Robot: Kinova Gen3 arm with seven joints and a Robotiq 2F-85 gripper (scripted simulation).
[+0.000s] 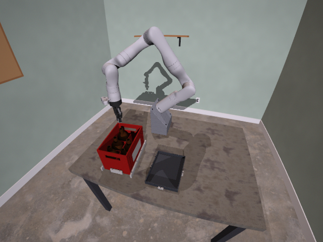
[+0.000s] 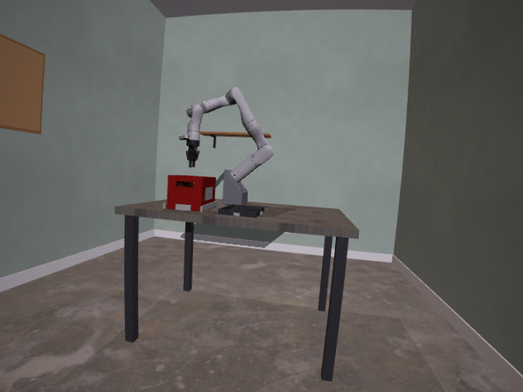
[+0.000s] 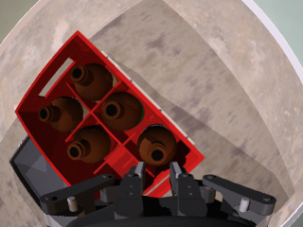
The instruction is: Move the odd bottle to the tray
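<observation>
The crate is 8 cm ahead of my hand, 5 cm to the left of it and 16 cm below it. The rest, counted from my hand: dark tray 11 cm ahead, 35 cm to the left, 23 cm below.
</observation>
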